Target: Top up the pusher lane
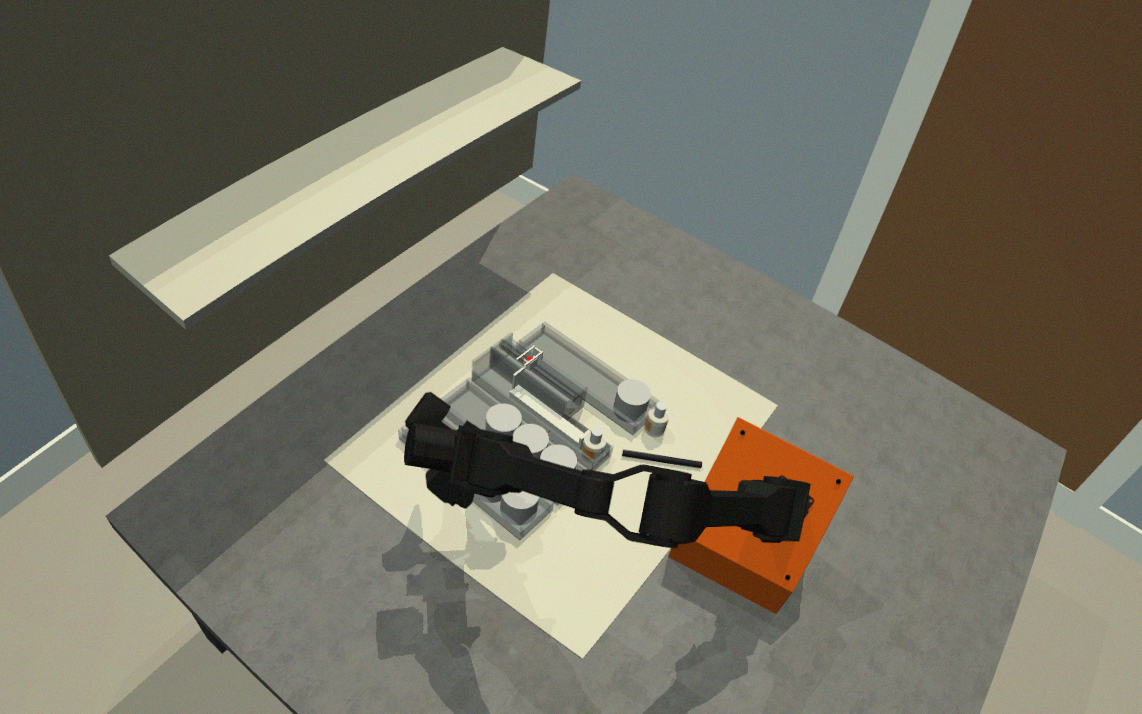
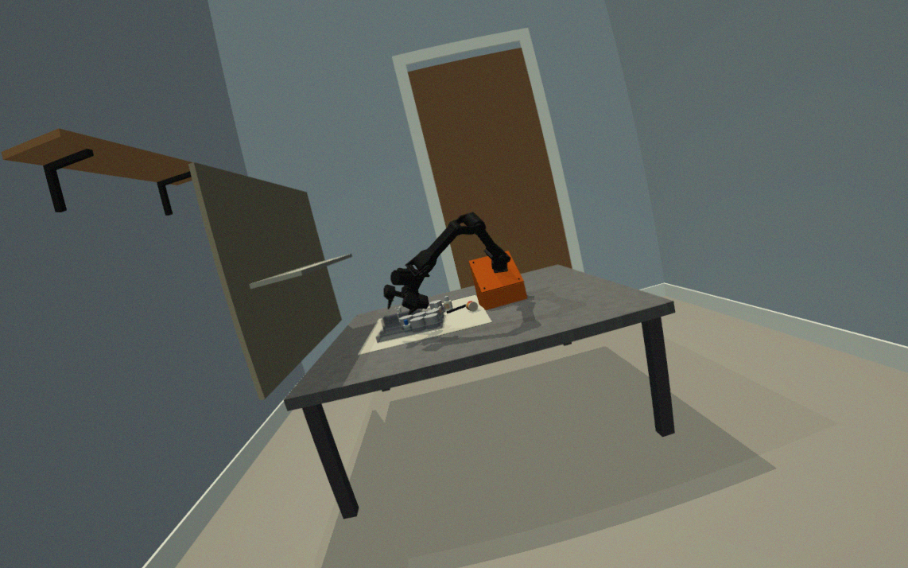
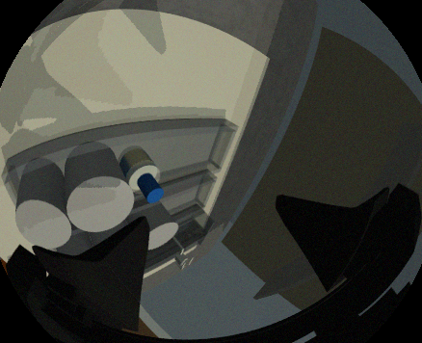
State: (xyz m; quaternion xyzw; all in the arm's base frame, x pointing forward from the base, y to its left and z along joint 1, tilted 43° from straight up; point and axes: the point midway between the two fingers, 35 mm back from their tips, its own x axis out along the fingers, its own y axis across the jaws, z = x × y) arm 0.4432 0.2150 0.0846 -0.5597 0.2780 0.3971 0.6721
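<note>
Now: the red mark 4 cm ahead of my gripper tip, 23 cm to the right of it and 3 cm below it.
</note>
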